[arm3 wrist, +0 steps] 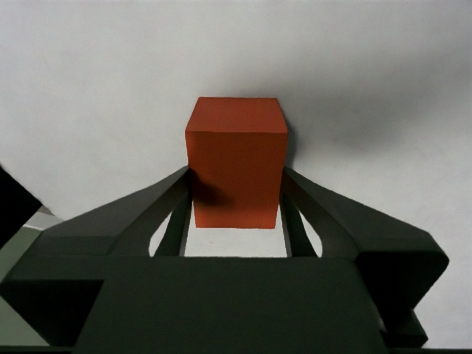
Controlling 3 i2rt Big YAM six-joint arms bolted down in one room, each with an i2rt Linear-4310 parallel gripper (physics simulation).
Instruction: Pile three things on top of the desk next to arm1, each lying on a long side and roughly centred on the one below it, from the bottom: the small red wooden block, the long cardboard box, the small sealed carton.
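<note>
The small red wooden block (236, 175) is in the middle of the arm3 wrist view, over a pale, light grey surface (125, 75). Its top face and one end face show. The arm3 gripper (236, 172) is shut on the block, with one fingertip against its left side and the other against its right side. Whether the block touches the surface below cannot be told for sure; a shadow lies close along its right side. The long cardboard box, the small sealed carton and the grippers of arm1 and arm2 do not show in this view.
A black shape (15, 205) shows at the left edge. Below it, past the edge of the pale surface, a grey-green area (17, 247) shows at the lower left. A soft shadow falls on the pale surface to the right of the block.
</note>
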